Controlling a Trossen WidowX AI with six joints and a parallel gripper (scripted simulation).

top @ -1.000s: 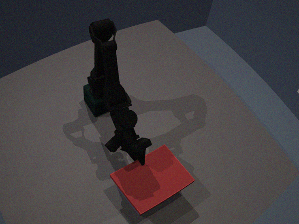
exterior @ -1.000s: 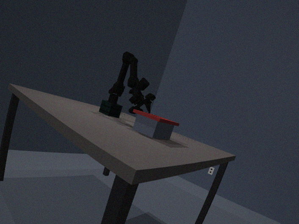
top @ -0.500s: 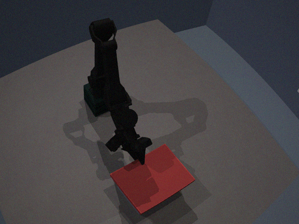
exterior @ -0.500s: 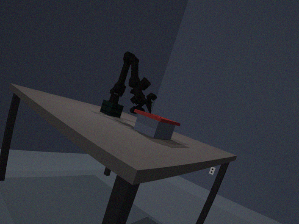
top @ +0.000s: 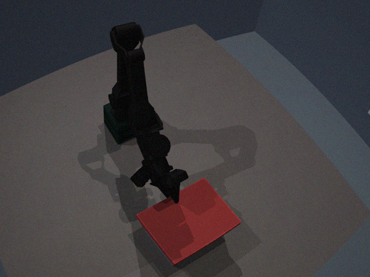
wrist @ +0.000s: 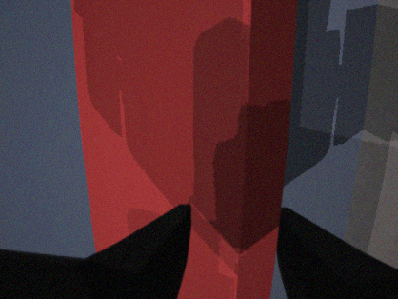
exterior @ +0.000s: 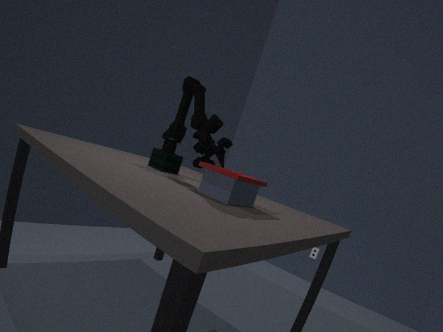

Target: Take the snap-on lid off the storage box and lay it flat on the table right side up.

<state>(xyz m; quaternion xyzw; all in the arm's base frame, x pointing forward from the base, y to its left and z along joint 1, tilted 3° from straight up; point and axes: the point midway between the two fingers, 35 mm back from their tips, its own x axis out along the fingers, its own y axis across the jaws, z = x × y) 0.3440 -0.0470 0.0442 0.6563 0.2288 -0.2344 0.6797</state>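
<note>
Right now the red lid is 8 cm ahead of my gripper tip and 1 cm above it. Round my gripper tip: storage box (8 cm ahead, 5 cm below).
</note>
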